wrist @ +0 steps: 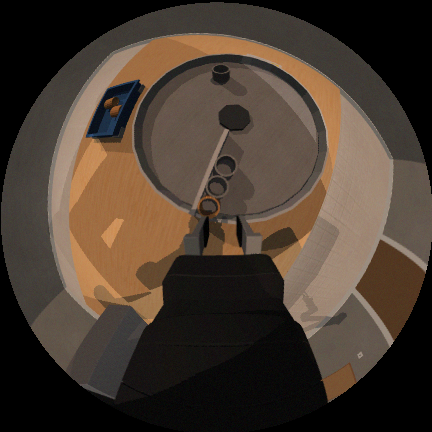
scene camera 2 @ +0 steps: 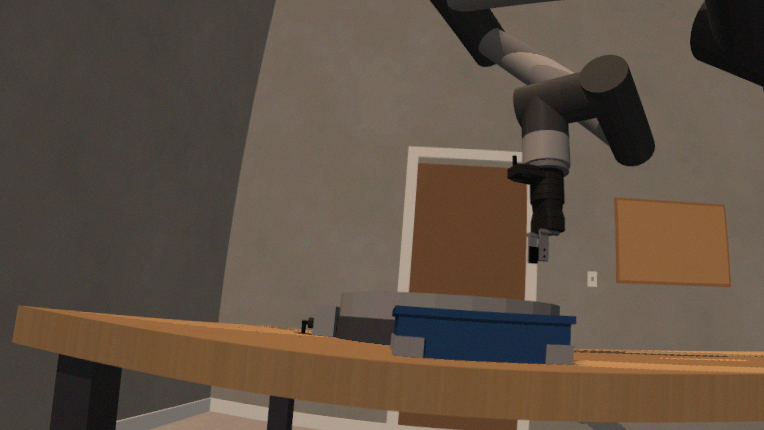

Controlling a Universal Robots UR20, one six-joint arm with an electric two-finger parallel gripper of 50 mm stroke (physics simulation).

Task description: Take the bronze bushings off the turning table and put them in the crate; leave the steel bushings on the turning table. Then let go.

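Frame: origin at the arm's base, x ahead, y left, z up, level; metres.
Seen in the pictures: gripper, fingertip midpoint: (wrist: 222,225) (scene camera 2: 537,262).
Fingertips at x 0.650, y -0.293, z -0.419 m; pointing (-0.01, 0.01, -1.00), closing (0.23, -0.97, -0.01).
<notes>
Pixels of each thing's middle, then the offset from my fingertips to it. "*": a spot on its surface instead.
- dark bushing, body centre: (wrist: 220,72) dx +0.301, dy +0.065, dz -0.109 m
- blue crate, body centre: (scene camera 2: 473,335) (wrist: 112,109) dx +0.229, dy +0.382, dz -0.156 m
- pale bar, surface spot: (wrist: 211,167) * dx +0.067, dy +0.033, dz -0.098 m
- dark octagonal hub, body centre: (wrist: 233,116) dx +0.185, dy +0.015, dz -0.124 m
- small grey block, surface spot: (scene camera 2: 324,320) * dx +0.423, dy +0.025, dz -0.152 m
My gripper (scene camera 2: 537,257) (wrist: 222,225) is open and empty, high above the near edge of the turning table (scene camera 2: 449,305) (wrist: 280,150). In the wrist view a bronze bushing (wrist: 209,206) stands upright near the turning table's rim, just ahead of the left finger. Two steel bushings (wrist: 217,186) (wrist: 226,165) stand in a row behind it, along a pale bar. A dark bushing (wrist: 220,74), apparently steel, stands alone at the far side. Two bronze bushings (wrist: 111,103) (wrist: 116,111) lie in the blue crate (scene camera 2: 483,337) (wrist: 94,135). In the scene view the crate's wall hides its inside.
The pale bar (wrist: 211,167) runs from the dark octagonal hub (wrist: 234,117) to the turning table's rim. The turning table has a raised rim. The crate stands beside it on the wooden table (scene camera 2: 267,363) (wrist: 115,190). A small grey block (scene camera 2: 324,320) is beside the turning table.
</notes>
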